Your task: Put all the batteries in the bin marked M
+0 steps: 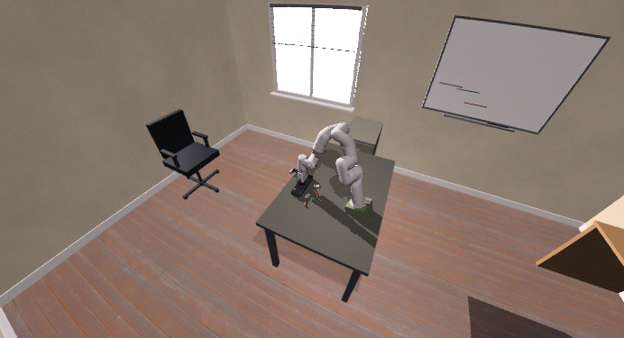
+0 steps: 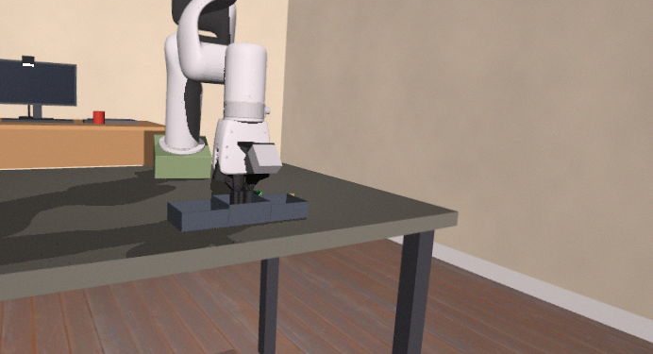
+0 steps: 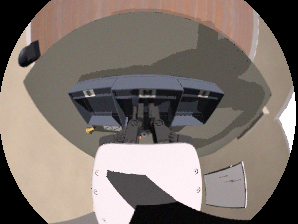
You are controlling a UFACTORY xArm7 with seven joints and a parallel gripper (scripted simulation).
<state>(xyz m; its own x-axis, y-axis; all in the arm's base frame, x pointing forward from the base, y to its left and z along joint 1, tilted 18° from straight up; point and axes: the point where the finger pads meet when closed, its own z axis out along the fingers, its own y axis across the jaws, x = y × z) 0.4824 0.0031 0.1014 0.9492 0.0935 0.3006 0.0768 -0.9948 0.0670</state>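
Right now the three joined dark bins is 2 cm below my hand. Also, from my hand: dark ring: 11 cm behind, 3 cm below, 1 cm to the right; green piece: 16 cm behind, 10 cm to the left, 3 cm below; orange battery: 15 cm behind, 3 cm below, 2 cm to the left.
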